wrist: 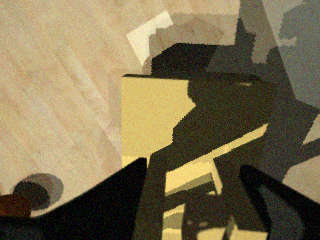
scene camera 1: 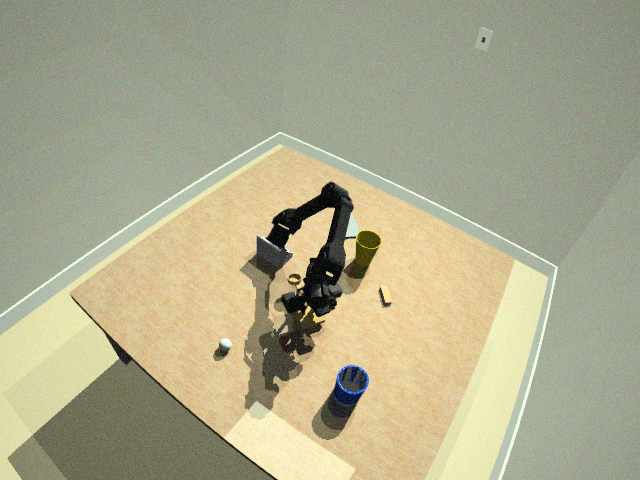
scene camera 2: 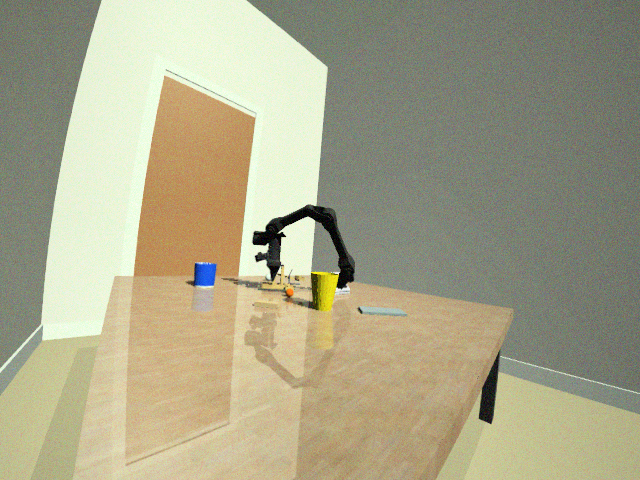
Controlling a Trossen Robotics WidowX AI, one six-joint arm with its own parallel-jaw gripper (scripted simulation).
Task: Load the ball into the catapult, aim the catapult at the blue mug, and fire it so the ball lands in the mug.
Labels:
A yellow cup shows in scene camera 1 and in scene camera 2; in the wrist view it is out of frame. The same spot on the yellow cup: (scene camera 1: pixel 368 242) is (scene camera 2: pixel 334 291).

